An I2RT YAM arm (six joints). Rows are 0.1 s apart.
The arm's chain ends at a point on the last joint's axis. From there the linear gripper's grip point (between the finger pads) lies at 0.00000 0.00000 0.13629 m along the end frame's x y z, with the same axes.
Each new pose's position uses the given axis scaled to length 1; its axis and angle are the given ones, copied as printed.
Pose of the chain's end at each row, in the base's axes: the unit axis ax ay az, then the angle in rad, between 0 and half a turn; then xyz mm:
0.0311 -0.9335 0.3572 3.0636 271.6 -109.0 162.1
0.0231 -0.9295 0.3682 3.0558 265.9 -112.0 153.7
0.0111 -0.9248 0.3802 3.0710 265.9 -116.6 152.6
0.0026 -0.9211 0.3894 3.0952 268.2 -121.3 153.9
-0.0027 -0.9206 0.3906 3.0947 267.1 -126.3 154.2
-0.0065 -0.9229 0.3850 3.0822 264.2 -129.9 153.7
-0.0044 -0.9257 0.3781 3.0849 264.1 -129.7 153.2
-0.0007 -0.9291 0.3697 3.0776 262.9 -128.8 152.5
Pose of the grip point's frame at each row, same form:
0.0311 -0.9335 0.3572 3.0636 264.7 -200.1 61.0
0.0231 -0.9295 0.3682 3.0558 257.4 -205.4 54.8
0.0111 -0.9248 0.3802 3.0710 258.2 -212.4 56.0
0.0026 -0.9211 0.3894 3.0952 262.7 -219.0 59.1
-0.0027 -0.9206 0.3906 3.0947 260.9 -224.2 59.6
-0.0065 -0.9229 0.3850 3.0822 256.1 -226.6 58.0
-0.0044 -0.9257 0.3781 3.0849 256.5 -225.0 56.1
-0.0007 -0.9291 0.3697 3.0776 254.7 -222.3 53.7

